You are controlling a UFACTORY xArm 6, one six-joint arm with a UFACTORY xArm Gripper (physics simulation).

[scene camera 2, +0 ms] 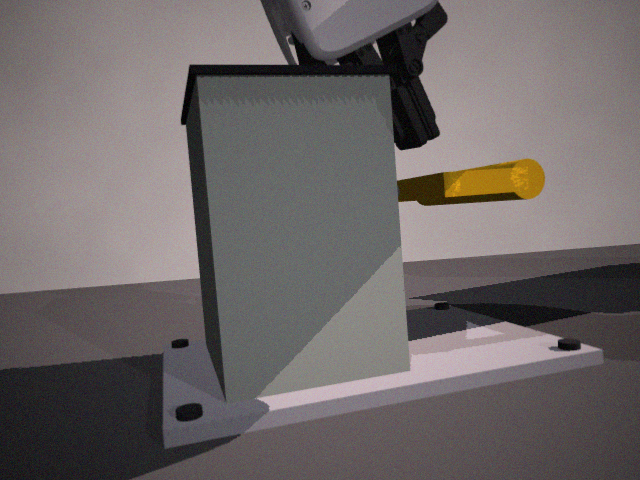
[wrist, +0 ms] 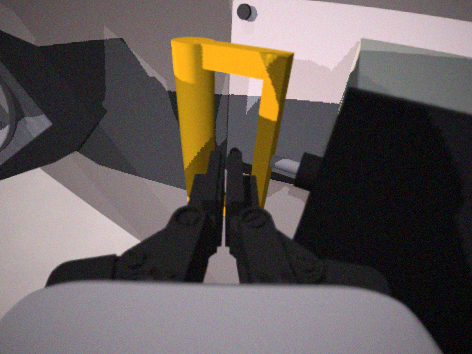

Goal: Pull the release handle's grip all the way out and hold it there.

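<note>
The yellow release handle (scene camera 2: 485, 180) (wrist: 194, 110) is a rectangular loop with a thick round grip bar on its outer side. It sticks out sideways from a grey-green housing (scene camera 2: 299, 222) (wrist: 415, 75). A short grey rod (wrist: 286, 166) with a black collar (wrist: 308, 171) shows between loop and housing in the wrist view. My gripper (scene camera 2: 423, 137) (wrist: 226, 173) is shut with nothing between its fingers. In the scene view its tips are above the handle with a gap, close to the housing. In the wrist view they overlap the loop's opening and hide its near end.
The housing has a black top cap (scene camera 2: 289, 69) (wrist: 380, 200), close beside my gripper. It stands on a pale base plate (scene camera 2: 491, 356) (wrist: 300, 30) with black bolt heads (scene camera 2: 569, 344) (wrist: 244, 11) at its corners. Dark shadows lie across the plate and floor.
</note>
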